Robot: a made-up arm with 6 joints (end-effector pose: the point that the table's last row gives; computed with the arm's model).
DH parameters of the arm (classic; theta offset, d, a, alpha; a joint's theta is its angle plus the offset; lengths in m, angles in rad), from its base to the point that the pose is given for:
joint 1: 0 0.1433 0 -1.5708
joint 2: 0.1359 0 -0.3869 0
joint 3: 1.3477 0 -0.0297 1.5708
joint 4: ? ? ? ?
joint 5: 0 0 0.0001 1.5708
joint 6: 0 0.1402 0 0
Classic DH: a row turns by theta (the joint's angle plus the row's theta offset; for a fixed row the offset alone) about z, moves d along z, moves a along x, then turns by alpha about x.
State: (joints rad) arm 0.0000 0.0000 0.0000 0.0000 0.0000 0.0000
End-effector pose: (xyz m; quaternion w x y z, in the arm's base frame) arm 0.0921 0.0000 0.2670 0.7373 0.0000 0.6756 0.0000
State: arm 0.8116 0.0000 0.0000 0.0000 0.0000 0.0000
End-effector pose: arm 0.0634 0.0668 0.2670 0.6774 -0.2667 0.6207 0.2910
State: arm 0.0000 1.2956 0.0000 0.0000 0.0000 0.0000
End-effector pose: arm 0.1441 0.0000 0.0883 0.1802 0.0000 0.9836 0.0000
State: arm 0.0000 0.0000 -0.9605 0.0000 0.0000 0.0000
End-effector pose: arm -0.1693 0.0000 0.6261 0.9660 0.0000 0.2586 0.0000
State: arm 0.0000 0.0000 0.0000 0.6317 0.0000 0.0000
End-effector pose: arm 0.0921 0.0001 0.2670 0.7008 0.2099 0.6422 0.2290
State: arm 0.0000 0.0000 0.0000 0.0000 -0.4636 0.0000
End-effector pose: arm 0.0719 0.0000 0.3282 0.8727 0.0000 0.4882 0.0000
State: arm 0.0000 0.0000 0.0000 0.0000 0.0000 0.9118
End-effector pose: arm 0.0921 0.0000 0.2670 0.6620 0.2975 0.6066 0.3246
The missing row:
joint 4: 0 0.3396 0 -1.5708
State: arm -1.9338 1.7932 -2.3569 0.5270 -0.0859 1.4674
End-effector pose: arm -0.1806 -0.4585 0.8279 0.9116 0.3715 -0.1751 0.0180
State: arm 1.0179 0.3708 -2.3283 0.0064 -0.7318 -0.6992
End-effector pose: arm -0.3412 -0.5540 0.6698 0.8128 0.4294 -0.3702 0.1338
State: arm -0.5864 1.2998 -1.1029 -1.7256 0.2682 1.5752
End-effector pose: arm 0.3325 -0.2651 0.5099 0.5958 0.2427 0.6882 -0.3355
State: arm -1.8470 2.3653 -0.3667 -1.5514 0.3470 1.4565
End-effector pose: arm -0.0950 -0.1600 -0.0795 0.2365 -0.7266 -0.6436 -0.0445
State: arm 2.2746 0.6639 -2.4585 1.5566 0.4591 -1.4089
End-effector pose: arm 0.2369 -0.3753 0.8549 0.3717 0.0198 -0.2682 0.8885
